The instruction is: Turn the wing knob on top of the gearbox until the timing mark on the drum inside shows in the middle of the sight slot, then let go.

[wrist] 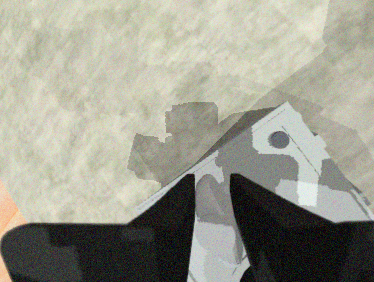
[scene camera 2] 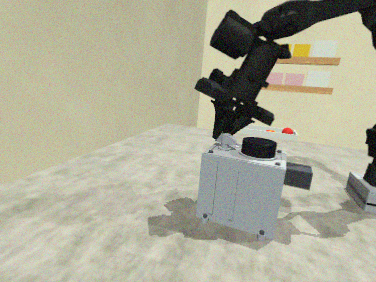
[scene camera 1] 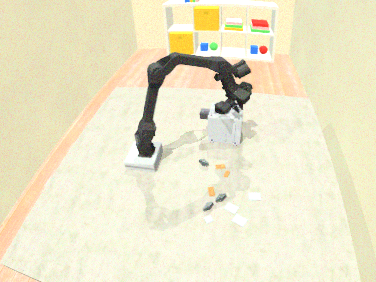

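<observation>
The gripper [scene camera 2: 217,139] is visible, with the same gripper [wrist: 212,181] and again the gripper [scene camera 1: 240,111] in further views. A gearbox [scene camera 2: 241,188] is part of the scene too; it is also the gearbox [wrist: 278,151] and the gearbox [scene camera 1: 226,128].
</observation>
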